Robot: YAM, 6 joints.
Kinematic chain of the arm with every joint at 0, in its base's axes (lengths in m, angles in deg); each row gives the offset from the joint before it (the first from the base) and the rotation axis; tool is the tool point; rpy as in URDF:
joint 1: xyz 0 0 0.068 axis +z
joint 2: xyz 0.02 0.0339 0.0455 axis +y
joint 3: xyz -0.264 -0.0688 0 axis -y
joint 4: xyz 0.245 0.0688 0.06 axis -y
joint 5: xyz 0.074 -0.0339 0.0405 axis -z
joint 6: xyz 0.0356 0 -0.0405 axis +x
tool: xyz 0 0 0 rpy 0 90 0
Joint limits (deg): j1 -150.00..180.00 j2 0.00..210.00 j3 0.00..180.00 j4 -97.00..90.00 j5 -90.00..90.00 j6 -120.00..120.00
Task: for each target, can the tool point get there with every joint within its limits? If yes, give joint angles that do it. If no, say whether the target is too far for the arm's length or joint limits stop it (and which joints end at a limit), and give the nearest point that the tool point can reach.
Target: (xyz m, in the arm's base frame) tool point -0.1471 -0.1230 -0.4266
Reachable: no: joint limits stop it (at a limit: joint 2) | nearest point -0.1524 -0.1274 -0.3769 | short by 0.050 m
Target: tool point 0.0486 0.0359 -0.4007
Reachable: no: joint limits stop it (at a limit: joint 2) | nearest point 0.0714 0.0527 -0.3431 | short by 0.064 m
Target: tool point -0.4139 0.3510 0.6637
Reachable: no: too far | nearest point -0.3440 0.2917 0.5672 | short by 0.133 m
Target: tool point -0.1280 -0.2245 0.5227
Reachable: yes | joints -113.00 84.20 115.98 -52.93 57.88 -73.96
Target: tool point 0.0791 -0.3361 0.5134
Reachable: yes | joints 98.98 22.58 106.75 66.25 46.25 25.88
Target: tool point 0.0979 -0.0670 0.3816
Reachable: yes | joints -39.97 34.64 28.23 59.18 -18.93 -8.39
